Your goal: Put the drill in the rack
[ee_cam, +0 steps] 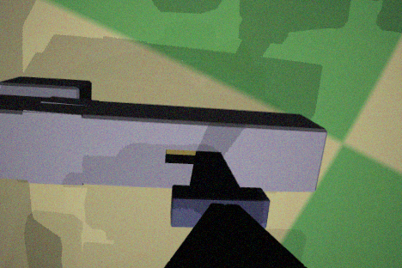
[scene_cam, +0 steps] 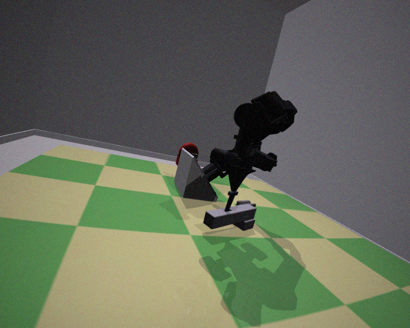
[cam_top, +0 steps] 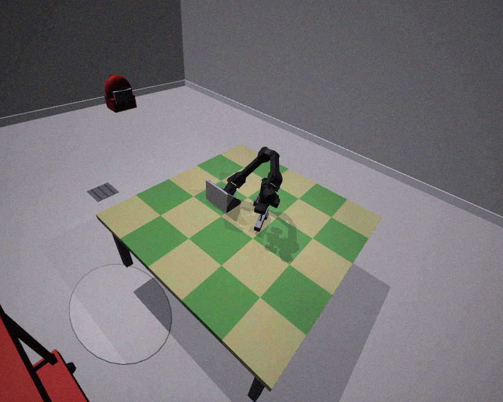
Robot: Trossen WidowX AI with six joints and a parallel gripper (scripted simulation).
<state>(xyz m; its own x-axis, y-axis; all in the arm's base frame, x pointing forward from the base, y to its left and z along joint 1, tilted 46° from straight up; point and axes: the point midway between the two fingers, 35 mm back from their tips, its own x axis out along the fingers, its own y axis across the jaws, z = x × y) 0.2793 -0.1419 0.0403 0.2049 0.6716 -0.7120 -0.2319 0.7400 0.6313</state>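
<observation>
Right now the dark key is 30 mm below my gripper tip. The rest, counted from my gripper tip: grey block 10 mm behind, 40 mm to the left, 80 mm below; drill 20 mm behind, 60 mm to the left, 70 mm below; rack 120 mm behind, 180 mm to the left, 100 mm below.
</observation>
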